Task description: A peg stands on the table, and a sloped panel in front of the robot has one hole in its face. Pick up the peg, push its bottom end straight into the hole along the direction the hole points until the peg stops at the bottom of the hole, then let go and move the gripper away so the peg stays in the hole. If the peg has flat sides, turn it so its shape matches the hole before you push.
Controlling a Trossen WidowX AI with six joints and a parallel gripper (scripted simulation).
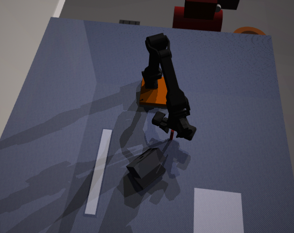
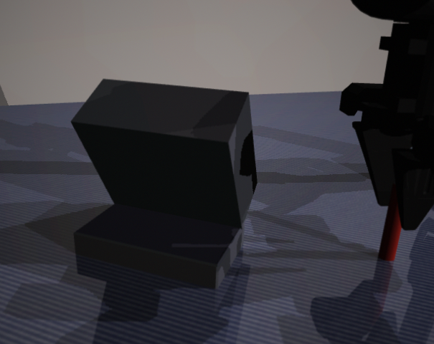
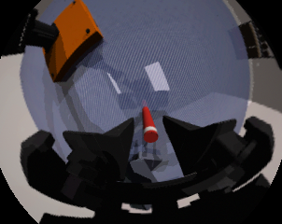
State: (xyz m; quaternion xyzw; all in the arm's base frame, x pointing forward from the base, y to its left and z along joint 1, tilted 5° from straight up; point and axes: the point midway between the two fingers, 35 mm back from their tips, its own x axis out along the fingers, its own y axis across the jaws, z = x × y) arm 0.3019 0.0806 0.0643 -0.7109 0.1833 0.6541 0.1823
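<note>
The dark grey panel is 15 cm ahead of my gripper tip, 13 cm to the right of it and 4 cm above it. From my gripper tip the other things lie so: red peg (2 cm above).
</note>
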